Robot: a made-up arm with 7 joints.
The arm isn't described. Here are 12 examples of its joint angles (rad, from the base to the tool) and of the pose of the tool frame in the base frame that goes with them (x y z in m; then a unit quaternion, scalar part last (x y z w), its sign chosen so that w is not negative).
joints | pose
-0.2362 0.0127 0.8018 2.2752 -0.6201 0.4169 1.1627 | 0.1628 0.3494 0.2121 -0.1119 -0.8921 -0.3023 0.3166
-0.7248 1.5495 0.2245 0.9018 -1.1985 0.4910 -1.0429 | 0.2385 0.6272 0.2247 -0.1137 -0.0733 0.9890 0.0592
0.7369 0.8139 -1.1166 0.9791 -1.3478 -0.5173 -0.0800 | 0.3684 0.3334 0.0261 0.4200 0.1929 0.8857 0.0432
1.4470 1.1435 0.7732 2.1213 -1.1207 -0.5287 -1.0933 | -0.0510 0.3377 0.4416 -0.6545 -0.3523 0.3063 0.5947
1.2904 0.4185 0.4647 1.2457 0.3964 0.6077 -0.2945 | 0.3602 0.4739 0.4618 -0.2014 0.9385 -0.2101 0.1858
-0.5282 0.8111 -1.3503 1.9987 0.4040 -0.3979 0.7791 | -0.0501 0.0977 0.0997 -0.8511 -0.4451 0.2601 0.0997
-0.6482 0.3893 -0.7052 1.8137 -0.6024 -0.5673 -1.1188 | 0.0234 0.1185 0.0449 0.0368 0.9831 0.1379 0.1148
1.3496 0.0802 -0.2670 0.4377 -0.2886 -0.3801 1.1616 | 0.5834 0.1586 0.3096 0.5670 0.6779 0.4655 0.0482
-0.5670 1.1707 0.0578 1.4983 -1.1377 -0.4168 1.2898 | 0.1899 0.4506 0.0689 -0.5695 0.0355 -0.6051 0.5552
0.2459 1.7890 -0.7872 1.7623 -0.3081 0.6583 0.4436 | 0.2622 0.4348 0.2271 -0.0864 -0.3542 -0.7567 0.5427
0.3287 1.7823 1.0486 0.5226 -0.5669 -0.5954 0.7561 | 0.0239 0.6487 0.5934 0.2684 -0.6366 -0.6864 0.2268
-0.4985 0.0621 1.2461 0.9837 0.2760 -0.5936 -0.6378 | -0.1327 0.4428 -0.0380 0.7982 -0.5720 -0.1019 0.1592
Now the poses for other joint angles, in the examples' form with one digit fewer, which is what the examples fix.
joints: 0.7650 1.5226 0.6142 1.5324 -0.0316 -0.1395 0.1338
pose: 0.049 0.434 0.603 -0.406 0.569 0.634 0.330
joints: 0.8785 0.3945 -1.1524 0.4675 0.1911 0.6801 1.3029
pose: 0.484 0.280 -0.052 -0.506 -0.520 -0.096 0.681
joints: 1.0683 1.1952 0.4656 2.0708 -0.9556 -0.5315 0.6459
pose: 0.079 0.313 0.511 -0.407 0.193 0.888 0.097
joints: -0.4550 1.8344 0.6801 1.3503 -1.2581 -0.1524 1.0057
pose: 0.353 0.466 0.464 0.026 0.006 -0.828 0.560
